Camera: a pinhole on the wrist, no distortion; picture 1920 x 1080 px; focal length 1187.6 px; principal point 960.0 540.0 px. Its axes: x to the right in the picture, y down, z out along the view. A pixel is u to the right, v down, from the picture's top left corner.
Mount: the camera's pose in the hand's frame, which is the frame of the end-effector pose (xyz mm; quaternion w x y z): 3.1 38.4 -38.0 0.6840 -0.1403 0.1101 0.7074
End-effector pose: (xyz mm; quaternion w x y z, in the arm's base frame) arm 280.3 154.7 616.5 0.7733 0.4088 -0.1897 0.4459
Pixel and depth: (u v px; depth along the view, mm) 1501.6 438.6 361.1
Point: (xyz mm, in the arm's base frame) 34.4 51.6 917.4
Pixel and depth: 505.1 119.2 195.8
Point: 294.1 60.3 780.6
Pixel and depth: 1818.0 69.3 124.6
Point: 165.3 184.1 752.5
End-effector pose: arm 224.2 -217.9 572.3 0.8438 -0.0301 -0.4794 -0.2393
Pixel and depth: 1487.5 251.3 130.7
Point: 244.2 -86.5 654.7
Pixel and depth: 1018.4 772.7 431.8
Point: -13.6 101.5 716.1
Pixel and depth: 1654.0 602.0 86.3
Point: 251.4 -106.3 600.8
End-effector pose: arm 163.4 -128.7 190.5 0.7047 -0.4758 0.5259 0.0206
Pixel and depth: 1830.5 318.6 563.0
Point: 115.8 421.0 -270.8
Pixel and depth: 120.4 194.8 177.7
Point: 319.2 -39.8 162.0
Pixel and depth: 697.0 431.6 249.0
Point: 286.2 53.7 129.5
